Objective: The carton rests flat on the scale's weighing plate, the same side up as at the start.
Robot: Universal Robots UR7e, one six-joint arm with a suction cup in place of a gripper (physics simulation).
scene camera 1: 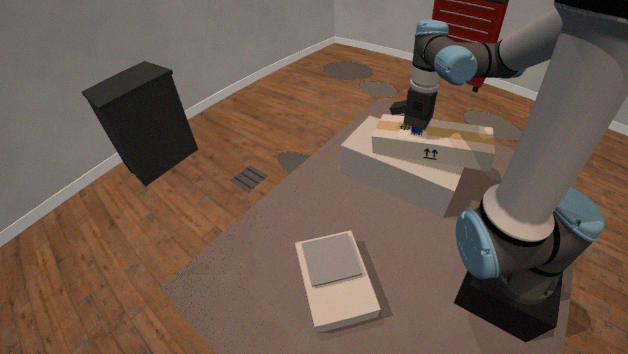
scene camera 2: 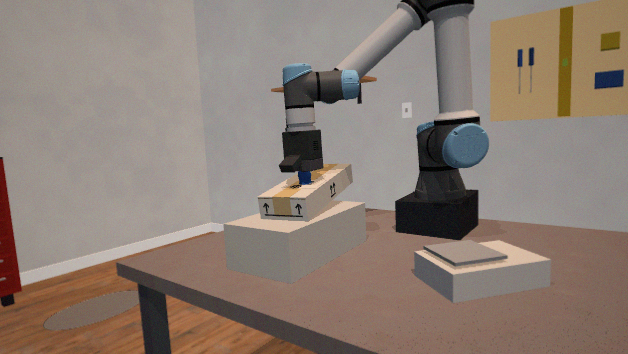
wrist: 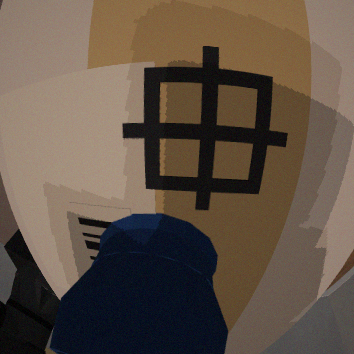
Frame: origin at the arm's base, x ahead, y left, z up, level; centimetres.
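Seen in the pictures: hand, tool point: (scene camera 1: 415, 134) (scene camera 2: 305, 187) (wrist: 160, 231); arm's base, link origin: (scene camera 1: 520, 273) (scene camera 2: 440, 195) (wrist: 44, 285).
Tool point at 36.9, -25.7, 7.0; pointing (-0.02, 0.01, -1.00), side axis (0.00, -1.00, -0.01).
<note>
Offsets run from my tool point to a thing's top centre, as dx, dy, dz. Level surfaces: height alone.
The carton (scene camera 1: 460, 154) (scene camera 2: 320, 198) (wrist: 60, 125) is long and pale with tan tape and a black grid mark on top; its side arrows point up. It is tilted: in scene camera 2 its near end is low at the top of the pale block, and its far end is raised clear of it. My gripper's blue suction cup (scene camera 1: 416, 131) (scene camera 2: 304, 178) (wrist: 150, 260) is on the carton's top, off-centre toward the low end, and holds it. The scale @[+1.4, +43.3, -10.8] (scene camera 1: 345, 305) (scene camera 2: 500, 284) stands apart on the table, its grey weighing plate @[+4.1, +40.8, -10.8] (scene camera 1: 332, 260) (scene camera 2: 465, 253) bare.
The pale block @[+1.8, -0.8, -6.4] (scene camera 1: 395, 184) (scene camera 2: 257, 250) under the carton stands on the brown table @[dz -17.8] (scene camera 1: 250, 280) (scene camera 2: 350, 300). The arm's black base (scene camera 1: 505, 312) (scene camera 2: 435, 215) stands beyond the scale in scene camera 2. A black cabinet (scene camera 1: 150, 125) and a red cabinet (scene camera 1: 467, 22) (scene camera 2: 7, 225) stand off the table.
</note>
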